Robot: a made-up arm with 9 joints. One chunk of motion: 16 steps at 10 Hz.
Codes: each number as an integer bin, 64 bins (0 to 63) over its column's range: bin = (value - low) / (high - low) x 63, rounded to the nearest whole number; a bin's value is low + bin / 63 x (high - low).
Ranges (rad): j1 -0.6..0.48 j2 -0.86..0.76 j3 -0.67..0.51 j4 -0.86..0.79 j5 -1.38..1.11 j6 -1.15..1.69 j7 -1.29..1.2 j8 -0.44..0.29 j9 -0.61..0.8
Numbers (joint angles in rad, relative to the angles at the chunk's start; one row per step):
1: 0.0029 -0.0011 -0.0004 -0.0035 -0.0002 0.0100 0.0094 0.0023 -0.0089
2: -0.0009 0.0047 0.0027 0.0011 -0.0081 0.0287 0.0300 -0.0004 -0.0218
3: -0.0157 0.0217 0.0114 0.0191 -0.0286 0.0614 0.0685 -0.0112 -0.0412
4: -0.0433 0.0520 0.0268 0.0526 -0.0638 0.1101 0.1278 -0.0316 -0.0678
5: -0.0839 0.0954 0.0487 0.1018 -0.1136 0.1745 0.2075 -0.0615 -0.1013
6: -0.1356 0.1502 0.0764 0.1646 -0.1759 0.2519 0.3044 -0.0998 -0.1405
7: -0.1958 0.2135 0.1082 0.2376 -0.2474 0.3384 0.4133 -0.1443 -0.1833
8: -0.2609 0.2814 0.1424 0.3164 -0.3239 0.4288 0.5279 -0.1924 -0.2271
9: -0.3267 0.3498 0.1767 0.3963 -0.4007 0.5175 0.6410 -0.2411 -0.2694
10: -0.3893 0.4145 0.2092 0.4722 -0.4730 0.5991 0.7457 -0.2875 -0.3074
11: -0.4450 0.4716 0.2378 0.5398 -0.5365 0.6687 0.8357 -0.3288 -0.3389
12: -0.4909 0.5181 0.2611 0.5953 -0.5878 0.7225 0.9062 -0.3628 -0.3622
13: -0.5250 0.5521 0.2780 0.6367 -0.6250 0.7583 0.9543 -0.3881 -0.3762
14: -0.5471 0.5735 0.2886 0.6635 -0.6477 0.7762 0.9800 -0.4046 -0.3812
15: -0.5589 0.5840 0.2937 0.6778 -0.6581 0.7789 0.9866 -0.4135 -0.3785
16: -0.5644 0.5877 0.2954 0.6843 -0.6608 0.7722 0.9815 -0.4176 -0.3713
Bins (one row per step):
1: 35 33 36 33 35 26 33 38 27
2: 35 34 36 33 35 26 33 38 26
3: 34 34 36 34 34 27 34 37 25
4: 32 35 37 35 33 28 36 35 24
5: 30 37 38 37 32 29 38 33 23
6: 27 39 40 39 30 31 40 29 21
7: 24 42 42 42 29 33 43 26 19
8: 20 44 43 45 27 35 46 21 17
9: 16 47 45 48 25 37 49 17 15
10: 12 50 47 51 23 39 52 13 14
11: 9 52 48 53 21 40 54 10 12
12: 6 54 50 56 20 42 56 7 11
13: 4 55 51 57 19 42 57 4 10
14: 3 56 51 58 19 43 57 3 10
15: 2 56 51 59 18 43 58 2 10
16: 2 56 52 59 18 43 57 2 11

